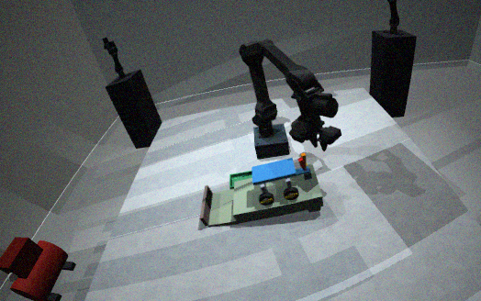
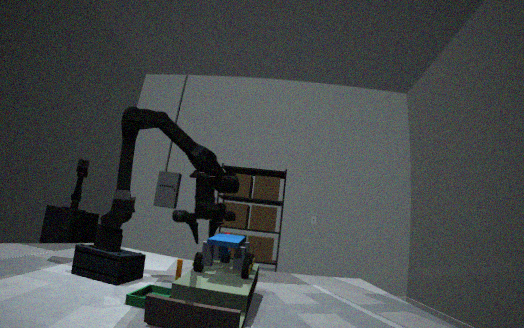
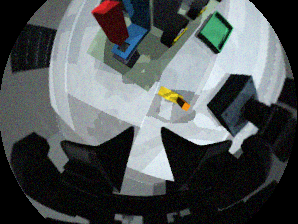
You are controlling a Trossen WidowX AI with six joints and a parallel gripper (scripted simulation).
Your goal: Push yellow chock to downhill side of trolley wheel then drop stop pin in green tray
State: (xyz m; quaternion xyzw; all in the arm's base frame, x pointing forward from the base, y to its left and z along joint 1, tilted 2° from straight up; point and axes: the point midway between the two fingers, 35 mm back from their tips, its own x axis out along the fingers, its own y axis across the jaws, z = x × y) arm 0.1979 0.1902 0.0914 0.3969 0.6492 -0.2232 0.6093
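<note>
The chock is 2 cm behind my gripper tip, 5 cm to the right of it and 10 cm below it. From my gripper tip the other things lie so: stop pin: 9 cm ahead, 7 cm to the right, 1 cm above; then trolley: 12 cm ahead, 16 cm to the right, 1 cm below; then pale green ramp: 12 cm ahead, 16 cm to the right, 8 cm below.
</note>
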